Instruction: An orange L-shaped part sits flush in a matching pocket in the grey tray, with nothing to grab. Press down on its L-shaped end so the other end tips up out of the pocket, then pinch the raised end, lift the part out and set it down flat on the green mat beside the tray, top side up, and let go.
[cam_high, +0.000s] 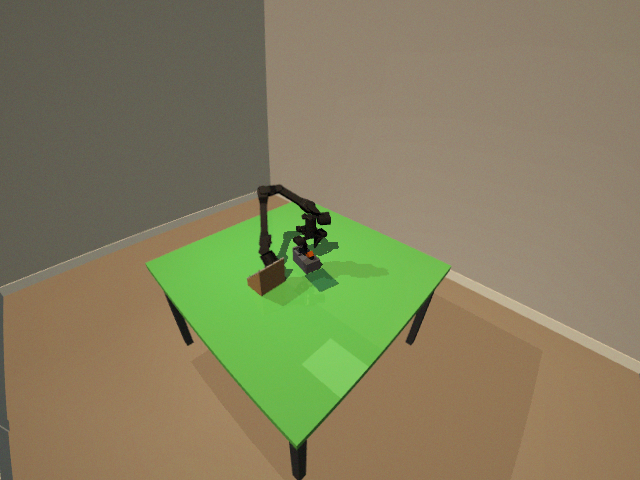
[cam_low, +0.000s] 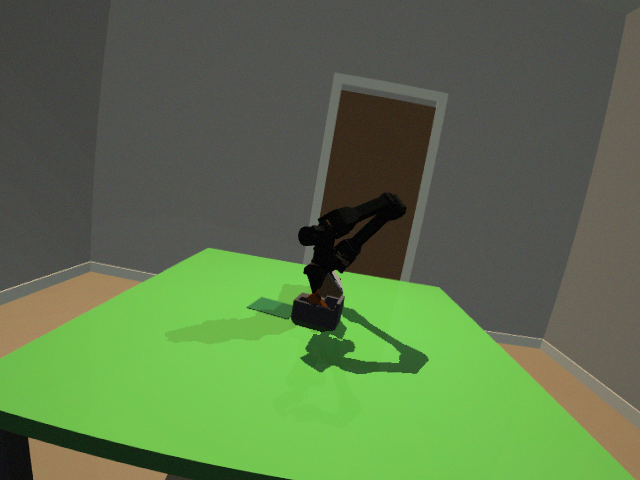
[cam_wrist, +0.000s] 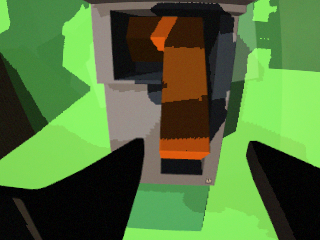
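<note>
My gripper tip is 6 cm above the orange L-shaped part, 4 cm to the right of it and 1 cm past it. From my gripper tip the other things lie so: dark green mat (14 cm to the right, 12 cm below, 5 cm behind).
</note>
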